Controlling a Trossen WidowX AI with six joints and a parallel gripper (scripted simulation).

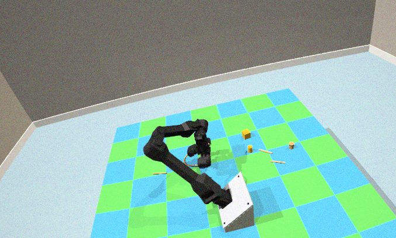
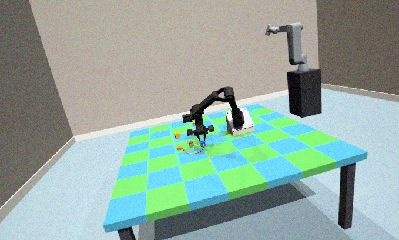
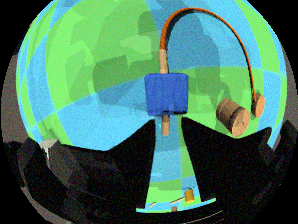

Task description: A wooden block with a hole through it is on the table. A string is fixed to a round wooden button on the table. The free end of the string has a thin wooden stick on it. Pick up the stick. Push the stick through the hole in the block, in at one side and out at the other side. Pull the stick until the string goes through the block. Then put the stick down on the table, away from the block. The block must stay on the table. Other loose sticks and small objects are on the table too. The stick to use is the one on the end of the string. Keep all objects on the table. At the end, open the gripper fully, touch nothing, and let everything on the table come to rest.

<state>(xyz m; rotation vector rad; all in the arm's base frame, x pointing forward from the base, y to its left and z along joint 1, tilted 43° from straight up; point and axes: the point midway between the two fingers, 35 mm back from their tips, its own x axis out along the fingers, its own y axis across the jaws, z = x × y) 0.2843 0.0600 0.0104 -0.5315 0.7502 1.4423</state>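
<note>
My gripper tip is now 3 cm to the right of the blue block. Round my gripper tip: thin wooden stick (4 cm to the left); then brown cylinder (8 cm ahead, 1 cm to the right); then round wooden button (16 cm ahead, 1 cm to the right, 1 cm below).
</note>
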